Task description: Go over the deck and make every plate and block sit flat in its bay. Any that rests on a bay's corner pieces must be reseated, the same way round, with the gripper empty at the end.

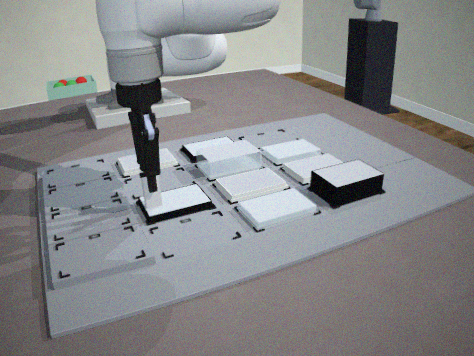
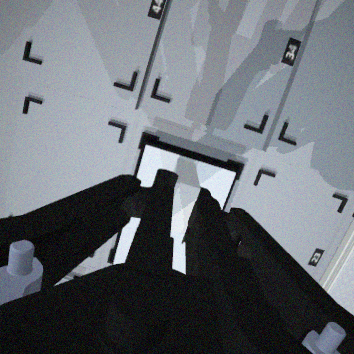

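Note:
The gripper [image 1: 152, 189] [image 2: 185, 186] is shut on a thin pale bar [image 1: 153, 201] [image 2: 188, 172], which points down over the near black-sided plate [image 1: 185, 199] [image 2: 149, 162]. Whether the bar touches that plate I cannot tell. A white plate [image 1: 148, 161] lies behind the gripper. Another black-sided plate [image 1: 206, 146] lies partly behind a clear block [image 1: 230, 161]. A cream plate [image 1: 252, 184], a pale plate [image 1: 278, 207] and two white plates [image 1: 291, 150] [image 1: 306, 169] lie right of them. A tall black block [image 1: 350, 186] stands furthest right. Small tilts cannot be told.
The grey deck [image 1: 280, 260] has bays with black corner pieces, such as the left corner piece [image 1: 64, 274] [image 2: 33, 54]. Bay labels 44 [image 2: 157, 7], 34 [image 2: 291, 51] and 23 [image 2: 315, 257] show. A bin of coloured balls [image 1: 71, 89] stands behind at left.

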